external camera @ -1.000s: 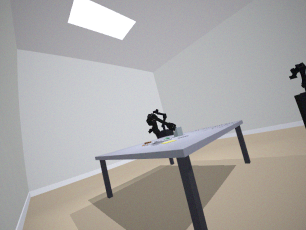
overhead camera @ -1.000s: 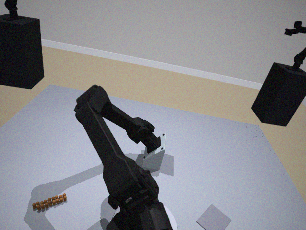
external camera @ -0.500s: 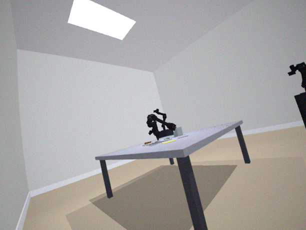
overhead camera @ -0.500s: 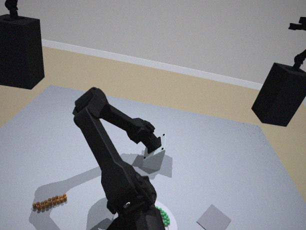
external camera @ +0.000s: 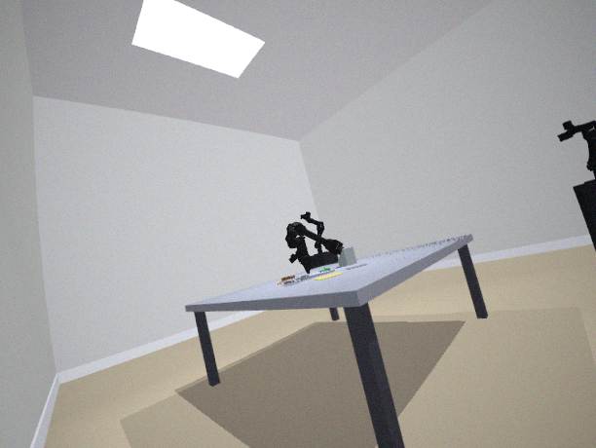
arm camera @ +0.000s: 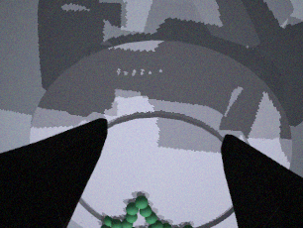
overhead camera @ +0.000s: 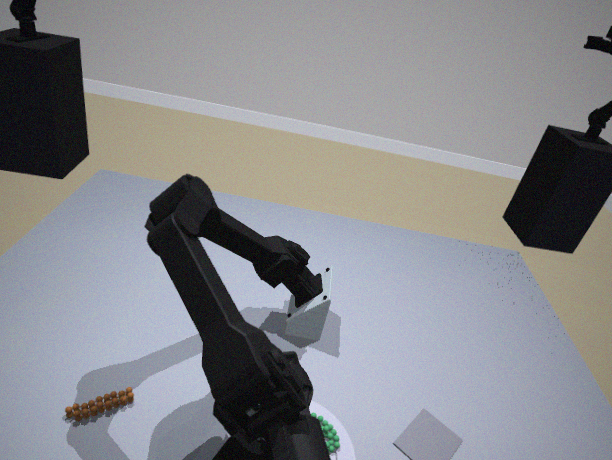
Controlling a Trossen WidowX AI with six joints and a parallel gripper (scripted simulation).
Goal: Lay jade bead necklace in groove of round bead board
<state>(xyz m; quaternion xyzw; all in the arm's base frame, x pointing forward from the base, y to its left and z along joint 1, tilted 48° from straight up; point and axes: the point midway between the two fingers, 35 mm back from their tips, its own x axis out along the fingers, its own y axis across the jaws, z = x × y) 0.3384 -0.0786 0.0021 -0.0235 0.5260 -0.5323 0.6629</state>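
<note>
The round bead board lies 4 cm to the left of my gripper tip, 4 cm behind it and 1 cm below it. Round my gripper tip: yellow strip (26 cm to the left, 16 cm ahead, 2 cm below); flat grey square (27 cm to the left, 8 cm behind, 2 cm below).
</note>
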